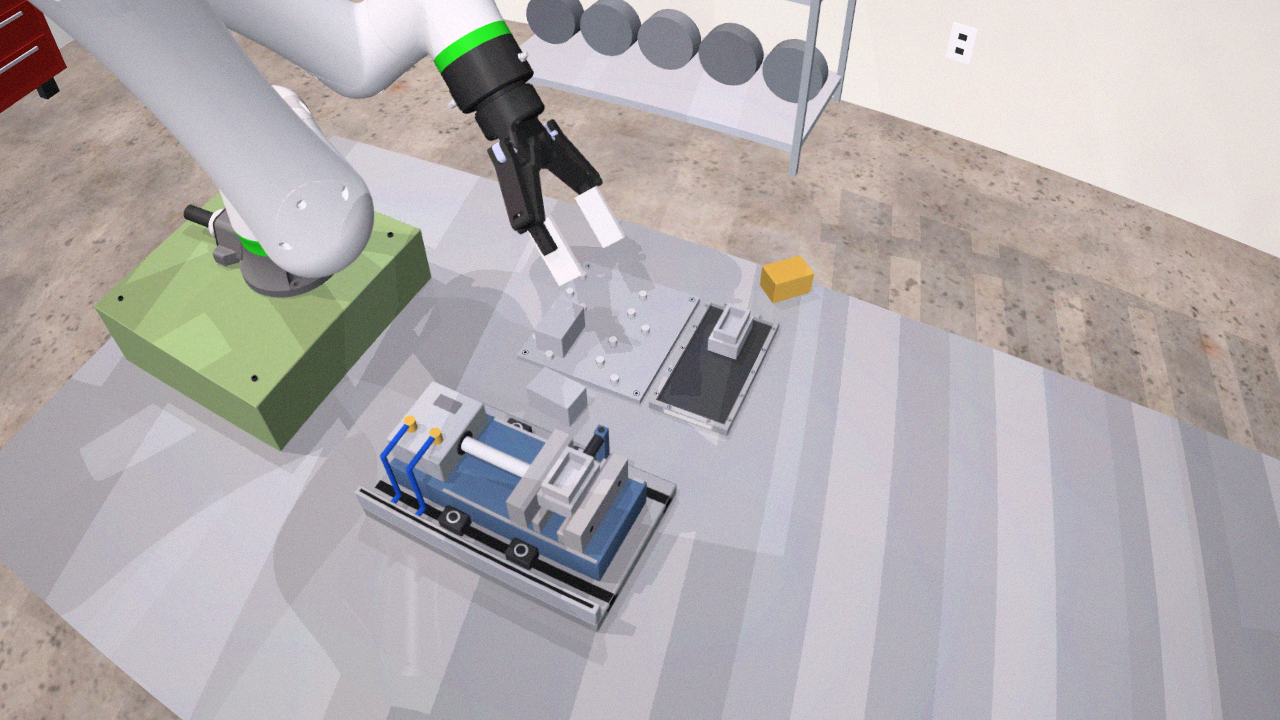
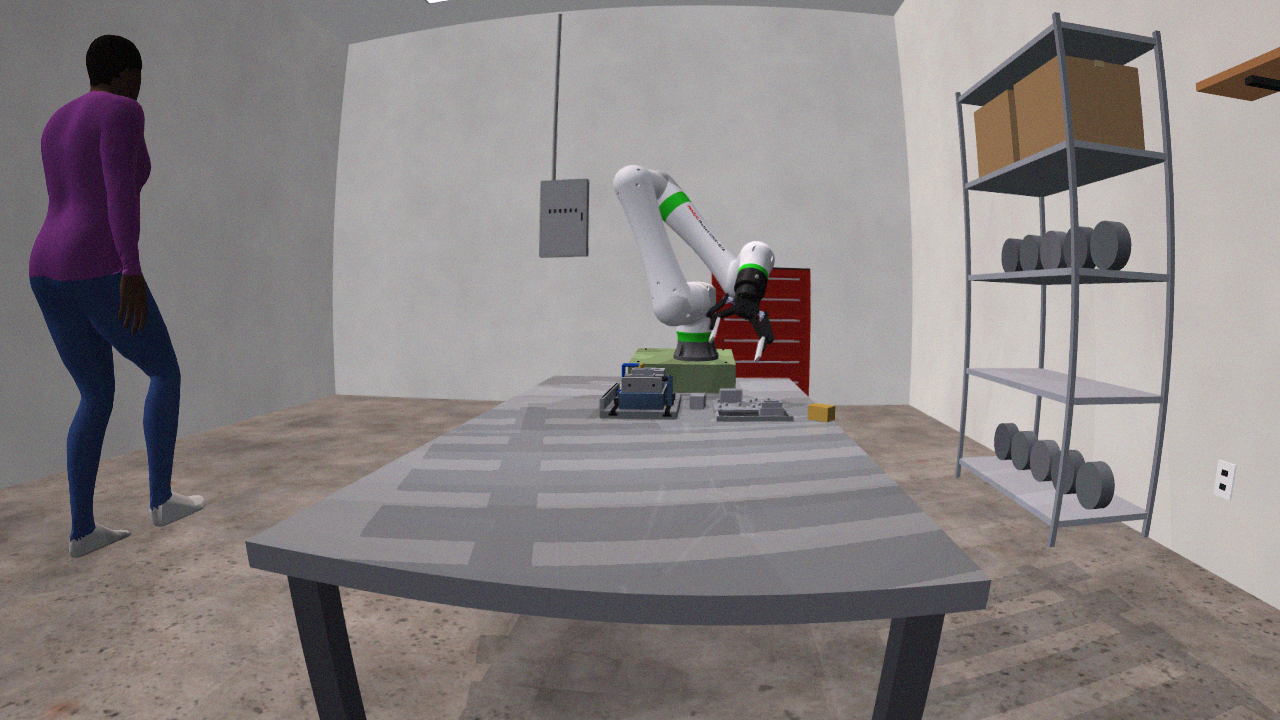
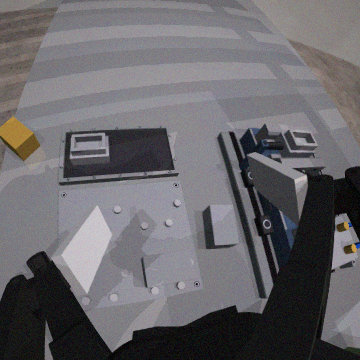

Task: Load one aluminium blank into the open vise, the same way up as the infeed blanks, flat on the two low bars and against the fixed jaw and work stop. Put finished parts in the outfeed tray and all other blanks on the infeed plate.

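Seen in the pictures: gripper, fingertip midpoint: (image 1: 594,259) (image 2: 734,349) (image 3: 175,196); arm's base, origin of the base link: (image 2: 696,357).
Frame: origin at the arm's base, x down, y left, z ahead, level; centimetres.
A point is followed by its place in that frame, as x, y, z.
My gripper (image 1: 588,255) {-5.9, 8.0, 41.0} (image 2: 736,347) {-5.9, 8.0, 41.0} (image 3: 175,196) {-5.9, 8.0, 41.0} is open and empty, high above the infeed plate (image 1: 626,367) {9.0, 6.3, 45.6} (image 3: 90,197) {9.0, 16.4, 48.0}. A plain grey blank (image 1: 559,329) {5.5, 6.0, 36.8} (image 3: 170,267) {5.4, 7.5, 35.9} is on the plate among the short pegs. A second plain blank (image 1: 556,395) {6.2, -2.8, 40.6} (image 3: 222,225) {6.2, -1.4, 39.8} is on the table between plate and vise (image 1: 608,546) {3.9, -19.8, 54.7} (image 3: 272,250) {7.8, -9.6, 34.2}. A part with a rectangular pocket in its top (image 1: 569,479) {-0.3, -16.3, 49.1} (image 3: 301,141) {-0.2, -17.3, 49.1} sits between the vise jaws. Whether the jaws touch it is unclear. A similar pocketed part (image 1: 731,331) {7.1, 15.3, 56.0} (image 3: 90,145) {7.1, 15.7, 55.9} is in the dark outfeed tray (image 1: 698,385) {9.2, 7.2, 54.7} (image 3: 145,150) {9.2, 6.7, 55.3}.
An orange block (image 1: 786,278) {6.3, 26.5, 60.1} (image 2: 820,411) {7.4, 27.5, 61.8} (image 3: 20,139) {6.2, 26.8, 58.0} lies near the table edge beyond the tray. The vise has blue hoses and raised jaws. The green robot base (image 1: 340,358) {6.8, -8.0, 12.1} stands behind it. A person (image 2: 93,197) stands left of the table.
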